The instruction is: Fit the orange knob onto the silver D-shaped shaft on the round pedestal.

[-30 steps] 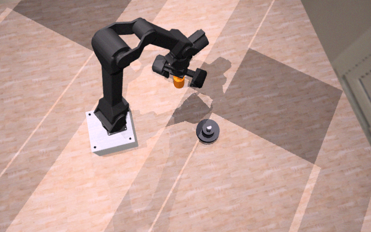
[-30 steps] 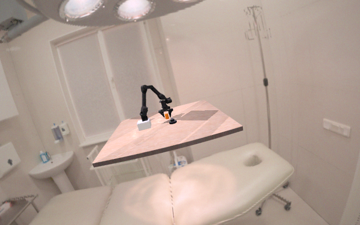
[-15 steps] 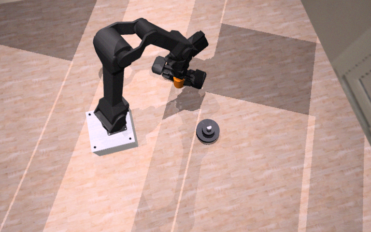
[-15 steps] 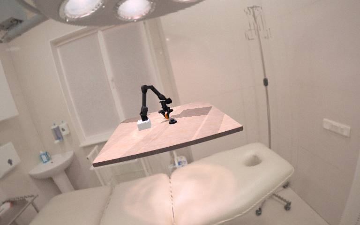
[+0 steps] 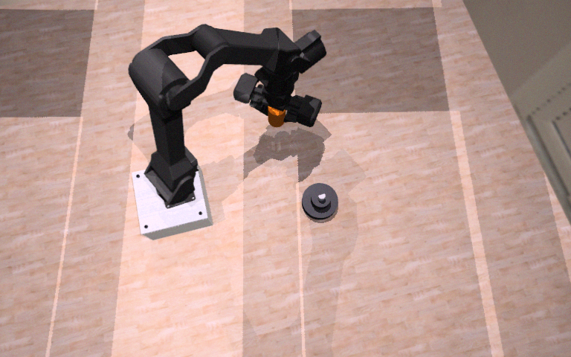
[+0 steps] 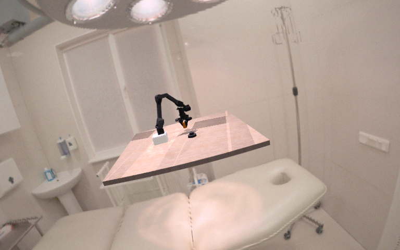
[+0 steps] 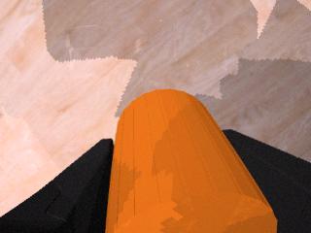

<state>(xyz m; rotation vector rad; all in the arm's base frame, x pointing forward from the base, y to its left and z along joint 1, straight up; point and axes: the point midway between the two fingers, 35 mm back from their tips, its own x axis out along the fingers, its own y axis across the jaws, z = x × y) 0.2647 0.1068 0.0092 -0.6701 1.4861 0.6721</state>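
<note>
The orange knob lies 3 cm above my gripper tip. The rest, counted from my gripper tip: round pedestal: 3 cm ahead, 22 cm to the right, 3 cm below.
</note>
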